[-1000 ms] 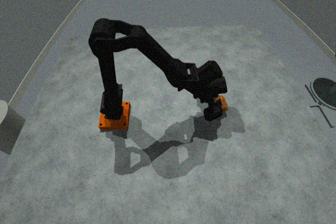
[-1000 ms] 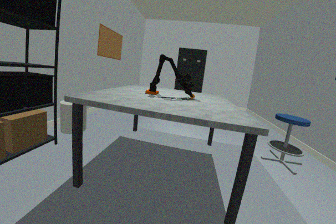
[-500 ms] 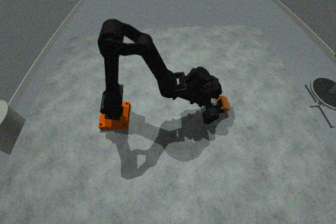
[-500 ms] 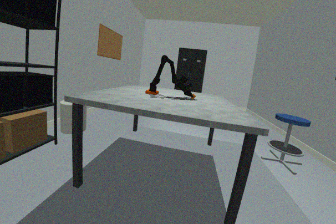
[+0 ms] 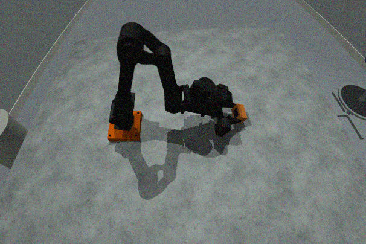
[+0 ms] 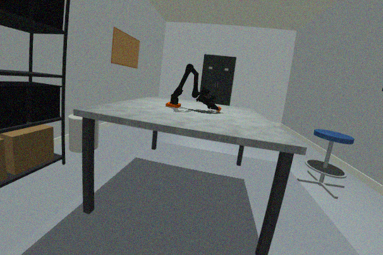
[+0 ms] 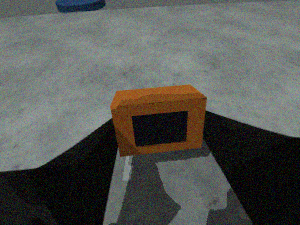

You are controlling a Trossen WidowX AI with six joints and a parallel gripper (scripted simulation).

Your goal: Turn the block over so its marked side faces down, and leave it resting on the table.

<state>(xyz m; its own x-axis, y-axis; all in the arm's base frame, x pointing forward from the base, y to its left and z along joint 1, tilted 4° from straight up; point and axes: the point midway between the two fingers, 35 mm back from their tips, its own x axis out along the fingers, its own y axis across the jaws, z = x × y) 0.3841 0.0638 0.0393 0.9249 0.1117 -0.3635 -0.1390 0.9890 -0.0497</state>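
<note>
Now: gripper tip 10 mm past the orange block.
</note>
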